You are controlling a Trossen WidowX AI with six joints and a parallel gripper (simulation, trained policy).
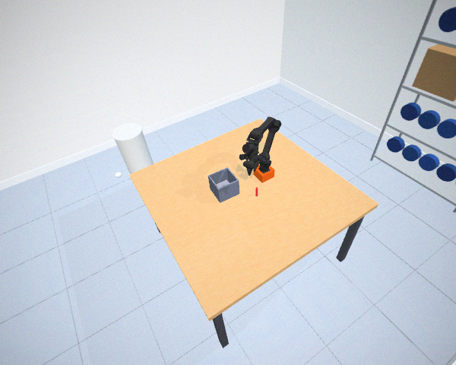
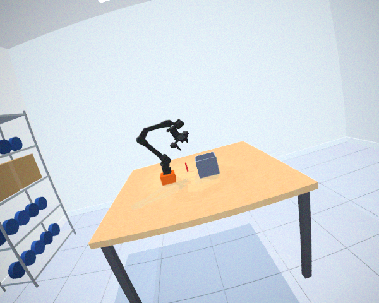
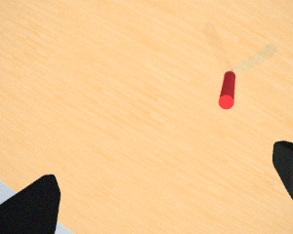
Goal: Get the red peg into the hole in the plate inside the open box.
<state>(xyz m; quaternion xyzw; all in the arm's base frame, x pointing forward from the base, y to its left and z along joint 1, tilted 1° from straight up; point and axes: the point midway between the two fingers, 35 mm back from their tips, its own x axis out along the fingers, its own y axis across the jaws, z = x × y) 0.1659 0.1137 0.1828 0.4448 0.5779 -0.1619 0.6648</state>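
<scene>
The red peg lies 180 mm below my gripper tip, 30 mm behind it and 20 mm to the left of it.
</scene>
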